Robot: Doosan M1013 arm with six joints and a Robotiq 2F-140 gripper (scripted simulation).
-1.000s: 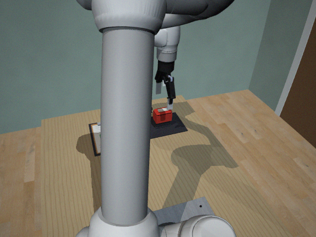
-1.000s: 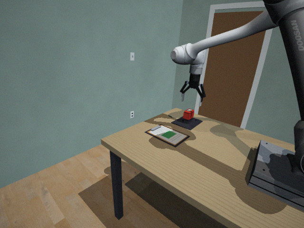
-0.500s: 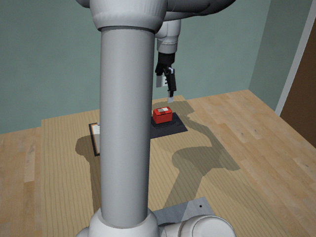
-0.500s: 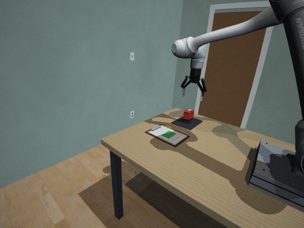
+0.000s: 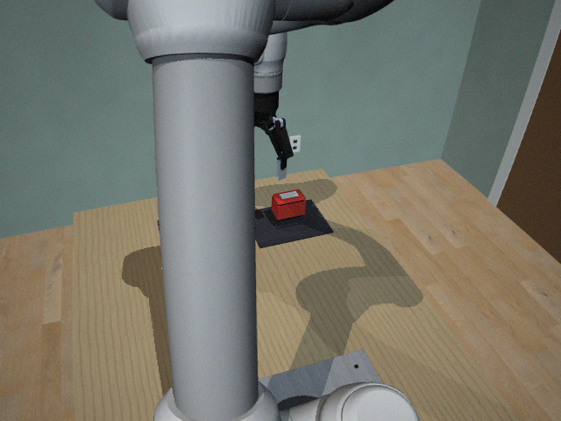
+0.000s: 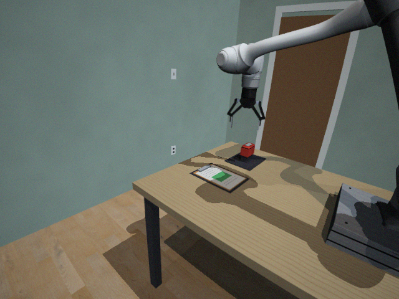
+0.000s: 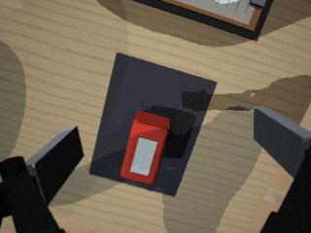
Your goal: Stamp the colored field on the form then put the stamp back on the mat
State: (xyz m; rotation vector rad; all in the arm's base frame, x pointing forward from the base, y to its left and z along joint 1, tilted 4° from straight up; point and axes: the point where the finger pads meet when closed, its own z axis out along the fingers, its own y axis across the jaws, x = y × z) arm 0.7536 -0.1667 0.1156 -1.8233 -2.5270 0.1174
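Right now the stamp is 17 cm below my hand, 8 cm to the right of it and 1 cm behind it. Also, from my hand: form on clipboard 21 cm to the left, 21 cm below, 2 cm ahead; then dark mat 22 cm below, 8 cm to the right, 1 cm behind.
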